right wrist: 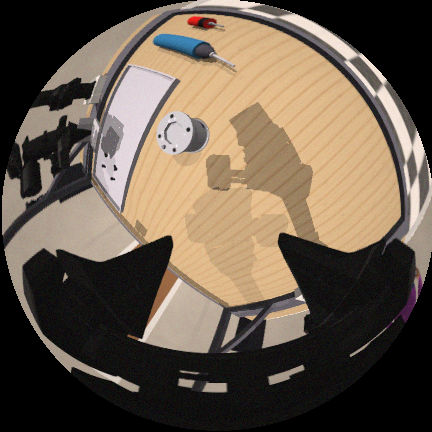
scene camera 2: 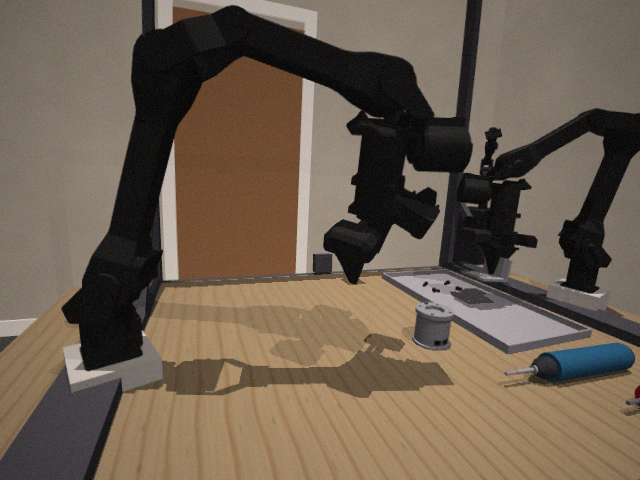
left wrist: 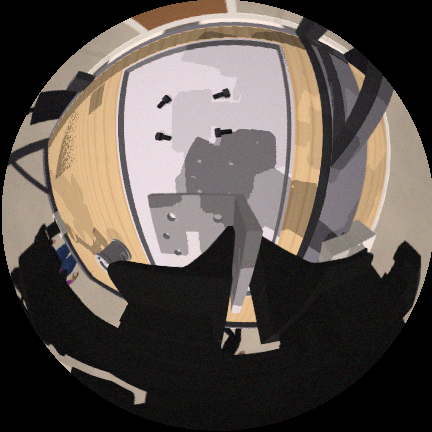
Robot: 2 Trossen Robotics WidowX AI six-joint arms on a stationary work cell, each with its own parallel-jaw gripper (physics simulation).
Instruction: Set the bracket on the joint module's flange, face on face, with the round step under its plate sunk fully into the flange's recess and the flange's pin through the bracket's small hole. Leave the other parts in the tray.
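Pixels of known places: left gripper, fingertip midpoint: (right wrist: 90,131) (scene camera 2: 492,274) (left wrist: 235,231); right gripper, fingertip midpoint: (right wrist: 226,239) (scene camera 2: 364,266) (left wrist: 60,267); left arm's base, link origin: (right wrist: 89,90) (scene camera 2: 579,287); right arm's base, link origin: (scene camera 2: 111,352) (left wrist: 56,226).
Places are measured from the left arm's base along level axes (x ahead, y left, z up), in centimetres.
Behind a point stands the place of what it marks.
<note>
My left gripper (scene camera 2: 492,268) @[x 16.2, y -13.5, z 1.8 cm] (left wrist: 235,231) @[x 16.2, y -13.5, z 1.8 cm] is shut on the upright wall of the grey bracket (scene camera 2: 503,269) @[x 17.2, y -10.7, z 3.9 cm] (left wrist: 197,217) @[x 18.5, y -15.4, z 2.1 cm] (right wrist: 89,123) @[x 17.2, y -11.2, z 2.8 cm], which hangs above the tray (scene camera 2: 516,324) @[x 24.1, y -3.6, z -4.7 cm] (left wrist: 250,62) @[x 9.0, y -30.1, z -4.7 cm] (right wrist: 145,86) @[x 28.1, y -1.2, z -4.7 cm]. The bracket's plate with several small holes extends leftward in the left wrist view; its underside step is hidden. The grey joint module (scene camera 2: 432,330) @[x 47.0, y -7.9, z -1.8 cm] (left wrist: 118,251) @[x 41.8, y -10.3, z -3.0 cm] (right wrist: 198,135) @[x 47.4, y -8.9, z -1.6 cm] stands upright beside the tray, its flange (right wrist: 187,121) facing up with a recess; I cannot make out the pin. My right gripper (scene camera 2: 353,280) @[x 57.3, y -14.3, z 8.8 cm] (right wrist: 226,239) @[x 57.3, y -14.3, z 8.8 cm] is open and empty, high above the table.
Several black screws (scene camera 2: 435,290) @[x 22.4, y -23.8, z -4.2 cm] (left wrist: 164,101) @[x 20.1, y -28.0, z -3.9 cm] (right wrist: 112,166) @[x 21.6, y -23.8, z -4.0 cm] lie in the tray. A blue-handled tool (scene camera 2: 594,360) @[x 34.4, y 11.3, z -1.9 cm] (right wrist: 176,44) @[x 34.9, y 8.0, z -1.4 cm] lies near the tray's front end, with a red tool (scene camera 2: 637,395) @[x 35.8, y 16.9, z -3.8 cm] (right wrist: 196,21) beyond it. Dark frame posts (scene camera 2: 467,67) @[x -2.4, y -37.3, z 56.1 cm] stand behind.
</note>
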